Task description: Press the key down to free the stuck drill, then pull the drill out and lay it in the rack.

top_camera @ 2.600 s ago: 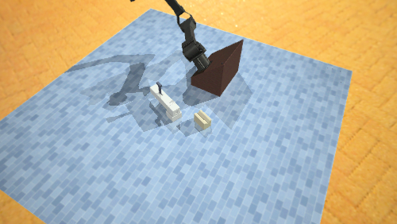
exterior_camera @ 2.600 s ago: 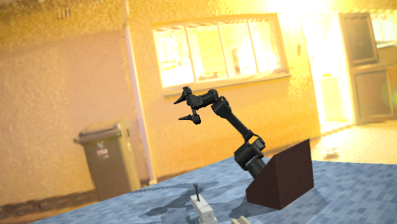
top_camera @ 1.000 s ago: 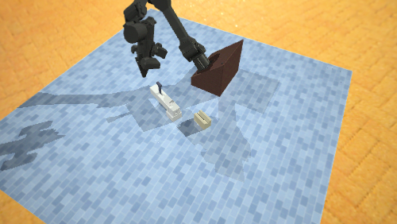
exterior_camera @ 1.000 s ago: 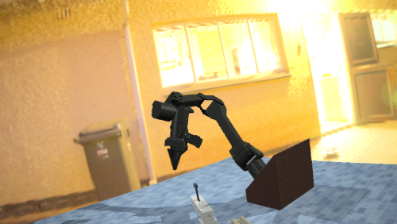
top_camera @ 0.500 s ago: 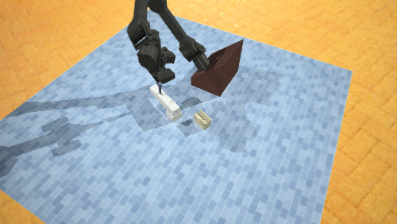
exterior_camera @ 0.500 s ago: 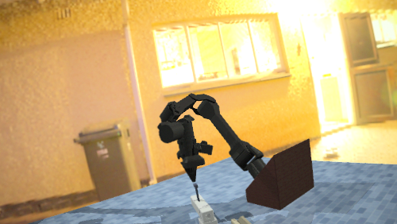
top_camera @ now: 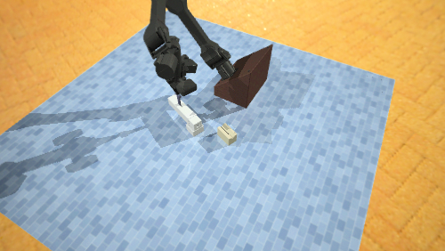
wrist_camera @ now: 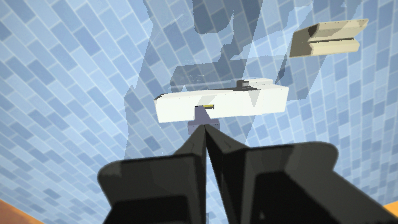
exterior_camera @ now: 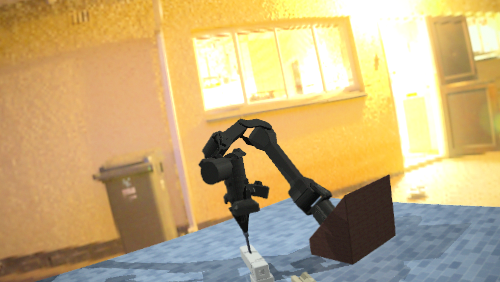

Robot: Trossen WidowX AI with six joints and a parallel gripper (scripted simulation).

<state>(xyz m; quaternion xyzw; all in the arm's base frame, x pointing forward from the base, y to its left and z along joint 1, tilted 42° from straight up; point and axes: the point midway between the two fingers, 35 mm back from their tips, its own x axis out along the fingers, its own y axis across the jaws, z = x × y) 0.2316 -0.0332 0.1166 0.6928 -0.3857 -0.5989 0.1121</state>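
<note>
Now: gripper tip 30 mm above the key. Round my gripper tip: drill (70 mm below, 50 mm to the left, 20 mm ahead); rack (220 mm to the left, 100 mm below, 10 mm ahead).
</note>
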